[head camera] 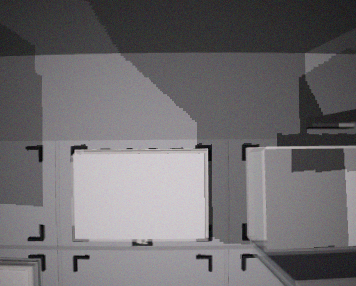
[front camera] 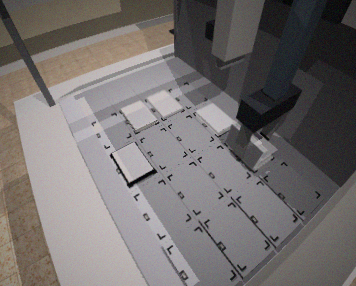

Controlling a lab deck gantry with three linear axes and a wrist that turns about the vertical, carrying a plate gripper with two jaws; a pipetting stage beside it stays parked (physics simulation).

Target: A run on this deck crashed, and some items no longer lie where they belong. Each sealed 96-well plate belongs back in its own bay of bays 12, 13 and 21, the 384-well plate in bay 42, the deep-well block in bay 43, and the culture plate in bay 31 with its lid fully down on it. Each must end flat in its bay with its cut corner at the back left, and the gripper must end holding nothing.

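Places are measured from the robot's base along level axes (x up, y back, z right), in centimetres.
Pixels of known places: gripper, between the fingertips: [head camera: 326,193]; robot's base, origin of its link: [front camera: 92,123].
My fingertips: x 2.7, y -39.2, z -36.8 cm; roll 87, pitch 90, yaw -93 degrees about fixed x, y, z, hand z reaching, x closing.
Observation:
For each thing: its top centre in the pictures, then the offset to it from my fingertips.
- block, centre of its top: [head camera: 341,199] [front camera: 253,141] dx +2.1, dy +0.0, dz +0.1 cm
- plate with dark edges, centre of its top: [front camera: 131,160] dx -1.3, dy +16.4, dz +32.5 cm
A pale plate [front camera: 216,118] [head camera: 140,195] lies flat in bay 42. A tall pale labware stack or block [front camera: 269,152] [head camera: 256,195] stands in bay 43; its layers and contents are unclear. My gripper [front camera: 256,150] is lowered around this labware, one jaw covering its front long side in the front view. Whether the jaws press on it is not visible. A plate with dark edges [front camera: 132,162] lies at bay 12. One pale plate [front camera: 139,116] lies at bay 21, another [front camera: 165,103] [head camera: 17,275] at bay 31. Cut corners and lid seating are too blurred to judge.
The parked pipetting stage [front camera: 237,35] hangs behind the bays, left of the gripper's column in the front view. Black corner marks outline the bays. A dark post [front camera: 29,55] rises at the left. Shadows cross the back row.

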